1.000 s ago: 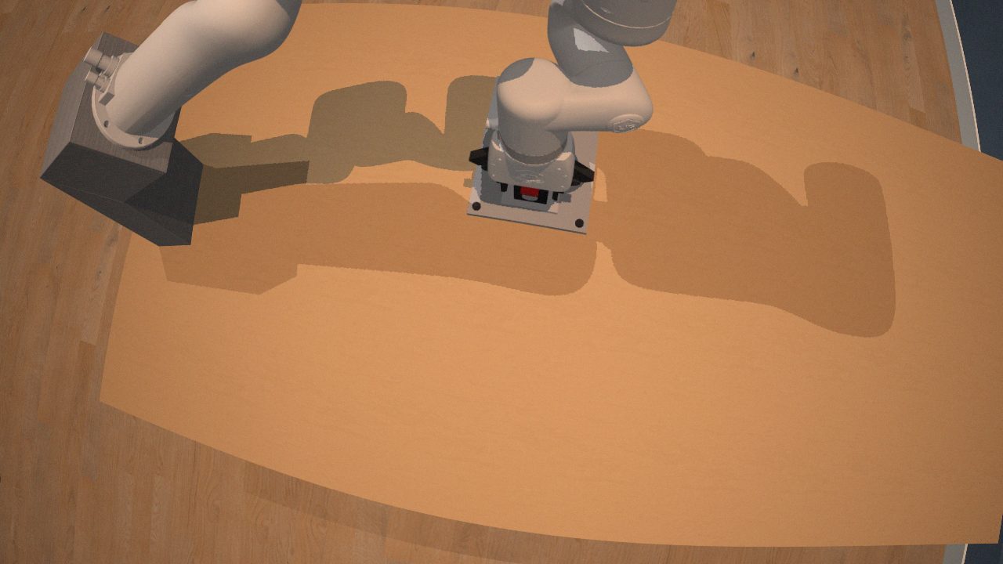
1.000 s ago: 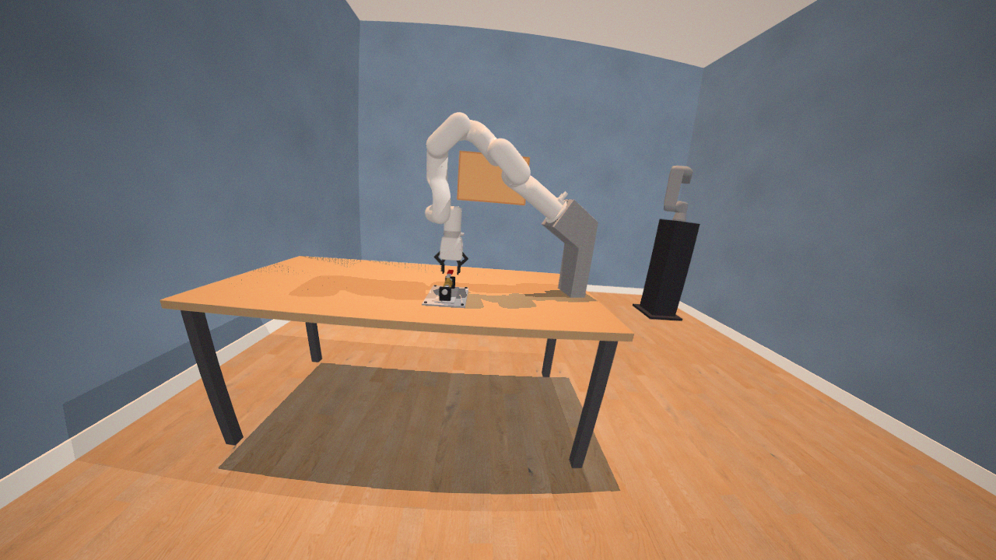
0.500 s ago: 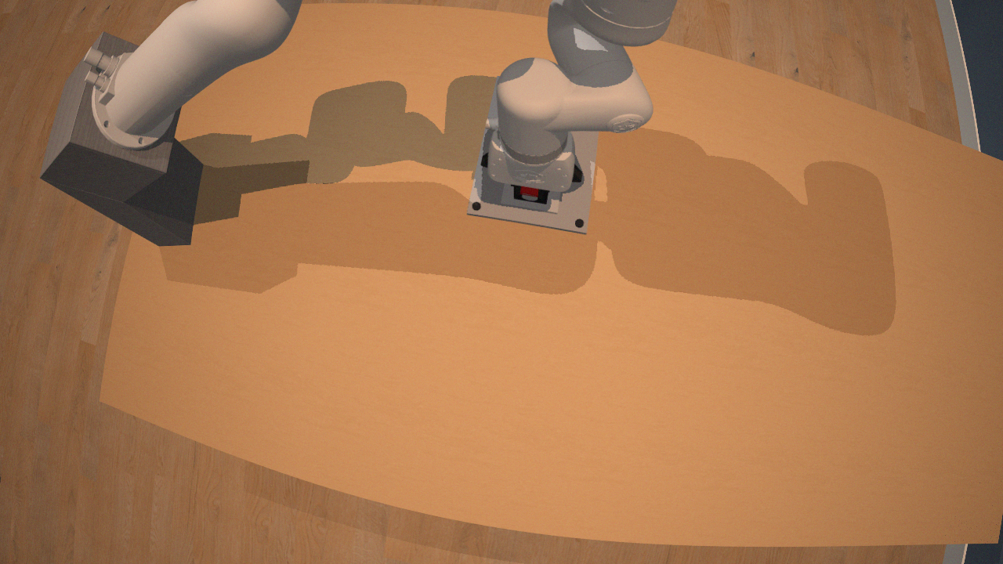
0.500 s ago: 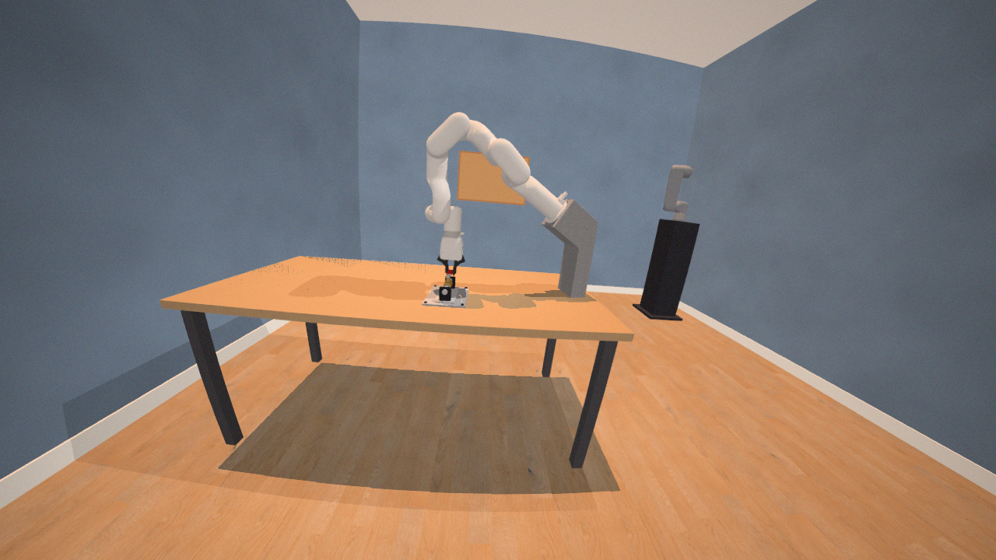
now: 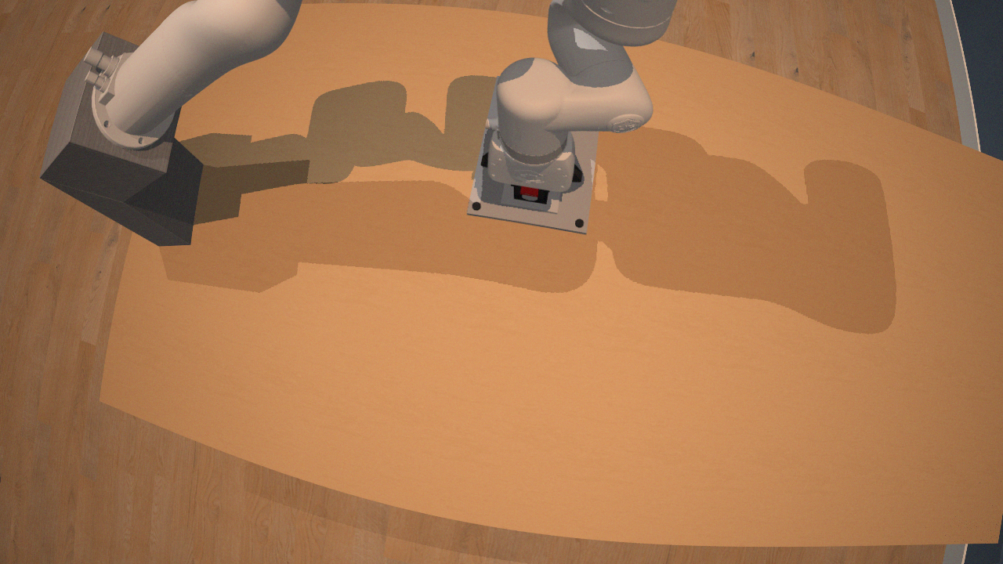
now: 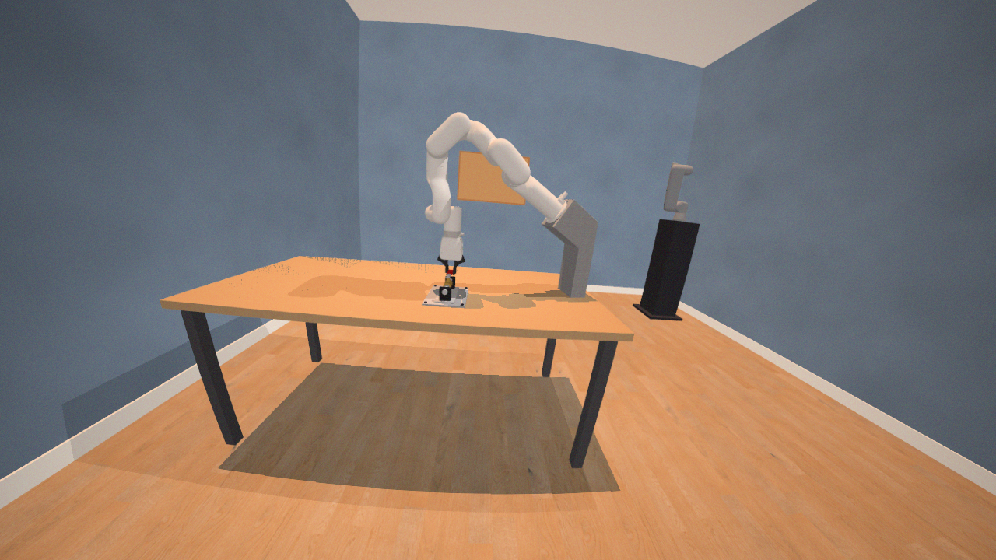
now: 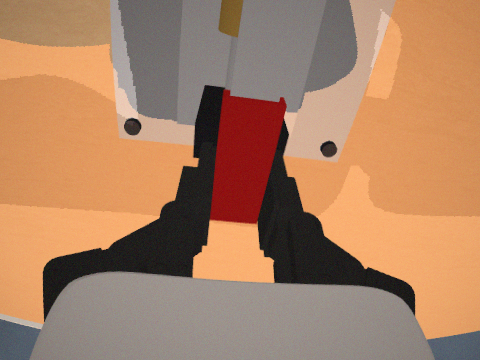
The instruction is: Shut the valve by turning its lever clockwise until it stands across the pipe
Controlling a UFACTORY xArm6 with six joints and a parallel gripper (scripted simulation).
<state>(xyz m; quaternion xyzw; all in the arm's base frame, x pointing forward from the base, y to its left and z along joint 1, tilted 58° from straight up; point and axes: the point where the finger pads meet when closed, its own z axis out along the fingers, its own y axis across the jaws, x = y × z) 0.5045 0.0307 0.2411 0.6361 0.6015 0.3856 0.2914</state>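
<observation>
Right now my hand is 5 cm to the right of the lever.
</observation>
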